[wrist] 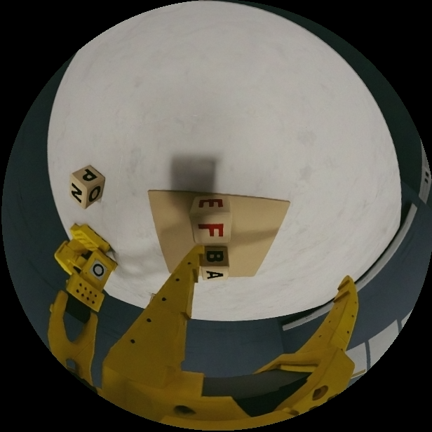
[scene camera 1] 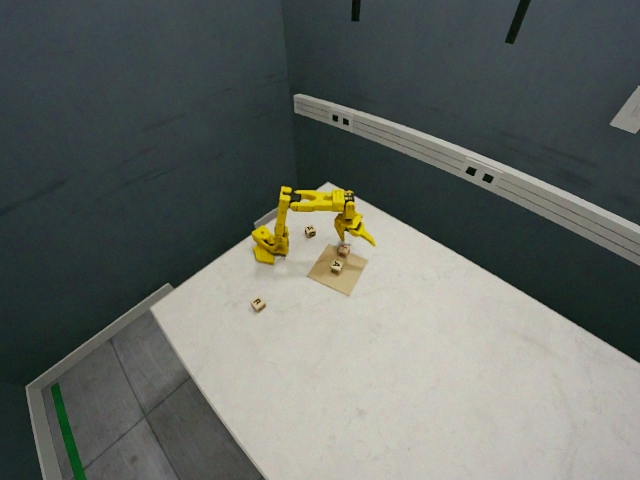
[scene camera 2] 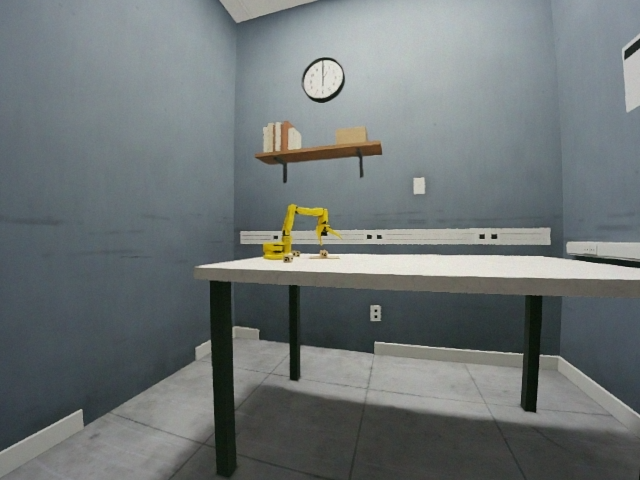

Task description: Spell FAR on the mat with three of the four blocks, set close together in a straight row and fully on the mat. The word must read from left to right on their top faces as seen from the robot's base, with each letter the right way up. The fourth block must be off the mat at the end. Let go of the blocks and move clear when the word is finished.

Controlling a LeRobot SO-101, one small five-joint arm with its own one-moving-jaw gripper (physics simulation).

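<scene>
The F block (scene camera 1: 343, 251) (wrist: 211, 220) stands on the tan mat (scene camera 1: 348, 281) (wrist: 260, 215), near its left edge as seen from the base, with the red F on top. The A block (scene camera 1: 336, 267) (scene camera 2: 324, 253) (wrist: 215, 262) stands to its right on the mat, A on top, with a small gap between them. The R block (scene camera 1: 258, 304) (scene camera 2: 287, 258) lies off the mat, R up. The N block (scene camera 1: 310, 231) (scene camera 2: 296, 253) (wrist: 87, 186) is off the mat, near the base. My gripper (scene camera 1: 358, 242) (scene camera 2: 331, 241) (wrist: 273, 262) is open and empty above the mat; one jaw overlaps the A block in the wrist view.
The robot's yellow base (scene camera 1: 269, 246) (scene camera 2: 273, 250) stands at the table's edge, between the R and N blocks. The white table (scene camera 1: 403, 361) (scene camera 2: 413, 263) extends beyond the mat. A wall shelf (scene camera 2: 320, 152) with books and a box hangs behind.
</scene>
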